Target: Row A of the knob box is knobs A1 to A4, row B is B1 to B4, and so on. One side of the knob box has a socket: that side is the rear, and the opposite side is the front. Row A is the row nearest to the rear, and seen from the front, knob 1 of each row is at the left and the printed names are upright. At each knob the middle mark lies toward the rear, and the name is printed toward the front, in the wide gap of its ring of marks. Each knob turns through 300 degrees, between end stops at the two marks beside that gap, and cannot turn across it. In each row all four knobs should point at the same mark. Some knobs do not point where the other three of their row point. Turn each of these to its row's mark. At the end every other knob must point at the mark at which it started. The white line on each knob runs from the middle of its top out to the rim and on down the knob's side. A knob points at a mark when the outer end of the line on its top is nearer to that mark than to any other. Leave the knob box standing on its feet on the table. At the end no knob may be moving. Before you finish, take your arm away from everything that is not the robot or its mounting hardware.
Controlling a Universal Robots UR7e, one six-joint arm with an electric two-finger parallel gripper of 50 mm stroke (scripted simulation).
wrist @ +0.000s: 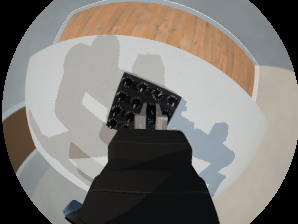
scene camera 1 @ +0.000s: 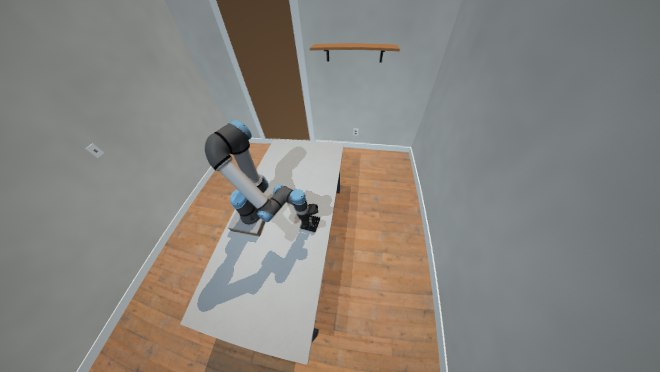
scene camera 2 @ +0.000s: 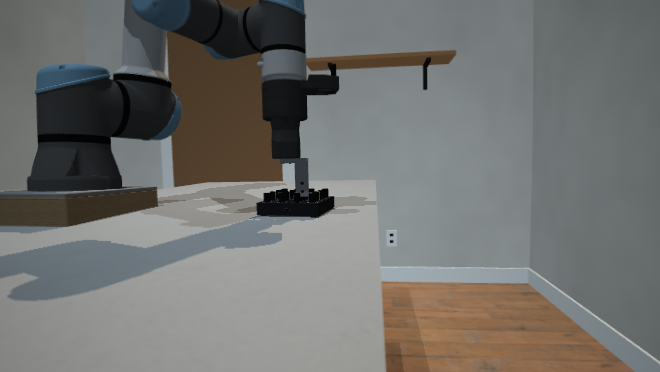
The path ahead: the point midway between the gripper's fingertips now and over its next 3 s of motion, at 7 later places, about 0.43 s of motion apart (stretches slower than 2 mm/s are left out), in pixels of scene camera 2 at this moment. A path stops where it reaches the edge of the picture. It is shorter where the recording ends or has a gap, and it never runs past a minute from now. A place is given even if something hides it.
My gripper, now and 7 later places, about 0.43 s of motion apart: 302, 196; 301, 185; 301, 174; 301, 173; 304, 171; 305, 169; 306, 167; 304, 164
